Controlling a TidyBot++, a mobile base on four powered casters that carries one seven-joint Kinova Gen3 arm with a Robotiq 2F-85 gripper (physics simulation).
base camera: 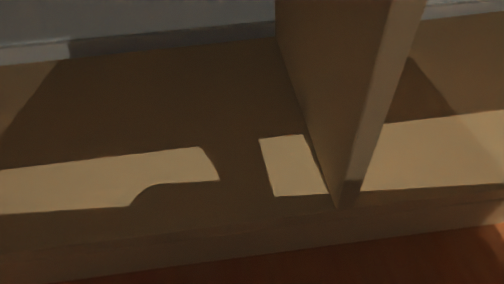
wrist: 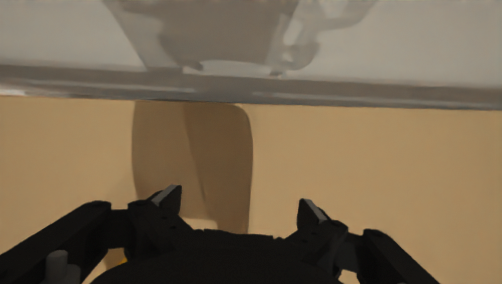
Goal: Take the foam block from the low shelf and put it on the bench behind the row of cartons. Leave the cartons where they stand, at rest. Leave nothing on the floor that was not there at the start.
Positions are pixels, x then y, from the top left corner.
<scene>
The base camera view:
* low tan shelf: 342,128
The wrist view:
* gripper: 239,204
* low tan shelf: 418,175
</scene>
